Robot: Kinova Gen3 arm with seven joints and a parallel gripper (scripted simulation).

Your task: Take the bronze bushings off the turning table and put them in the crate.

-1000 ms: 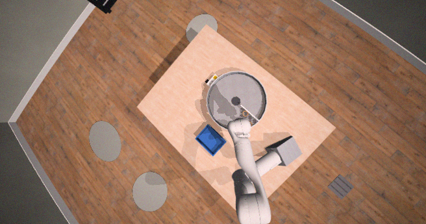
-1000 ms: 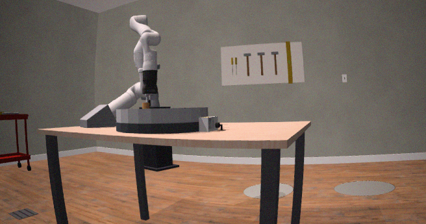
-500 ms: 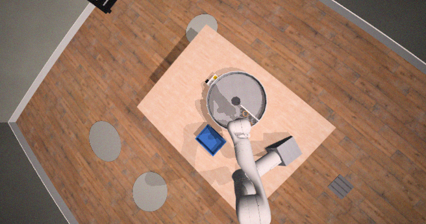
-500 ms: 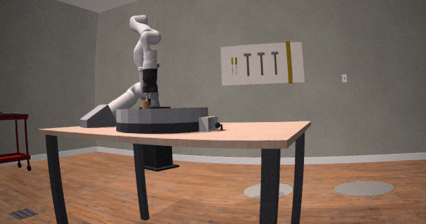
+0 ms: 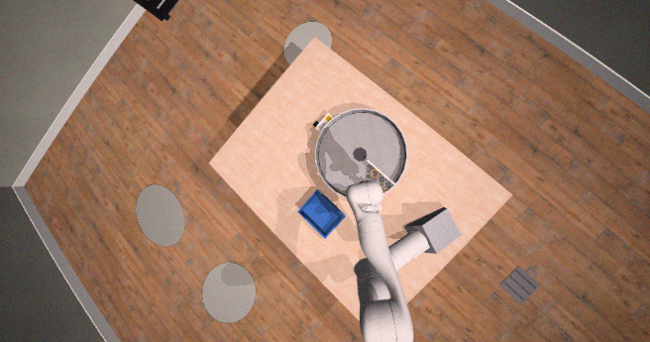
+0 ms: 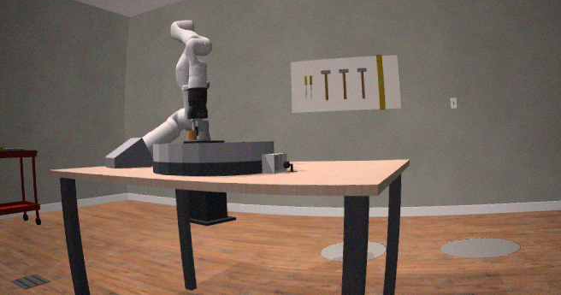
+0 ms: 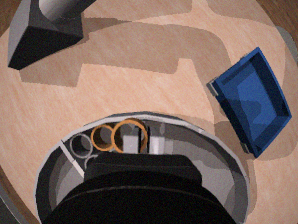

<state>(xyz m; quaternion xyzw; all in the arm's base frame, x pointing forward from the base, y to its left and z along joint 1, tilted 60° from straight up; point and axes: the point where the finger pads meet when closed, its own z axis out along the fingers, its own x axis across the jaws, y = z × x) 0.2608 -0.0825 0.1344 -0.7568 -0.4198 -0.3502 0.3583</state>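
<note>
Now: hand 50 mm short of the blue crate, 240 mm to the right of it and 120 mm above it. Also, from my hand: grey turning table (170 mm ahead, 80 mm to the right, 90 mm below).
</note>
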